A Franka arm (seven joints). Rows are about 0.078 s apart.
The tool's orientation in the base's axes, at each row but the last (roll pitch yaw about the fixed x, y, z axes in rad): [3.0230, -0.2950, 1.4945]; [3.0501, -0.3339, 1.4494]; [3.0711, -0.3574, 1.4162]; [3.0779, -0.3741, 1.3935]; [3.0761, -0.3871, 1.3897]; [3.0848, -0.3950, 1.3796]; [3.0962, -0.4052, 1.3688]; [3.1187, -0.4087, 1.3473]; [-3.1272, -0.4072, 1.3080]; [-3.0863, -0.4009, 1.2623]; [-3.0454, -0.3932, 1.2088]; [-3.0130, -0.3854, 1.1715]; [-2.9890, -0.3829, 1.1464]
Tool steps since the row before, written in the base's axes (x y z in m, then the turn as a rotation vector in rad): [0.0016, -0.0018, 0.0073, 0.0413, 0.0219, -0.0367]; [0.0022, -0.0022, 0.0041, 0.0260, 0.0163, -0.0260]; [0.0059, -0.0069, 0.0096, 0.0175, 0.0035, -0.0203]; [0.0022, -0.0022, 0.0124, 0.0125, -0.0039, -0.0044]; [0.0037, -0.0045, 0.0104, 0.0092, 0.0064, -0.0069]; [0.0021, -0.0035, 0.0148, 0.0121, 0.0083, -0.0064]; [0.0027, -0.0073, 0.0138, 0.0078, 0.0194, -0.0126]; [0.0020, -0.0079, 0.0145, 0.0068, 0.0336, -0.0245]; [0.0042, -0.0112, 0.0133, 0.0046, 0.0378, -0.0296]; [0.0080, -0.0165, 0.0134, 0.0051, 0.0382, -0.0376]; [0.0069, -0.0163, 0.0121, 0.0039, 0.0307, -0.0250]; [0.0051, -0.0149, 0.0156, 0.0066, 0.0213, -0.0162]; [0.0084, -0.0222, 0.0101, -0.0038, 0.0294, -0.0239]
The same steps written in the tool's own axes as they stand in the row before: [0.0005, 0.0026, -0.0072, 0.0132, 0.0342, 0.0468]; [-0.0005, 0.0029, -0.0043, 0.0097, 0.0209, 0.0329]; [-0.0022, 0.0077, -0.0105, -0.0013, 0.0152, 0.0223]; [0.0029, 0.0033, -0.0120, -0.0031, 0.0127, 0.0043]; [0.0004, 0.0052, -0.0107, 0.0048, 0.0073, 0.0099]; [0.0029, 0.0036, -0.0147, 0.0072, 0.0097, 0.0105]; [-0.0006, 0.0048, -0.0151, 0.0139, 0.0029, 0.0198]; [-0.0009, 0.0041, -0.0161, 0.0217, -0.0016, 0.0361]; [-0.0037, 0.0067, -0.0162, 0.0229, -0.0048, 0.0422]; [-0.0070, 0.0116, -0.0182, 0.0203, -0.0040, 0.0497]; [-0.0072, 0.0106, -0.0172, 0.0182, -0.0039, 0.0352]; [-0.0050, 0.0080, -0.0201, 0.0145, 0.0008, 0.0234]; [-0.0118, 0.0142, -0.0180, 0.0145, -0.0106, 0.0336]
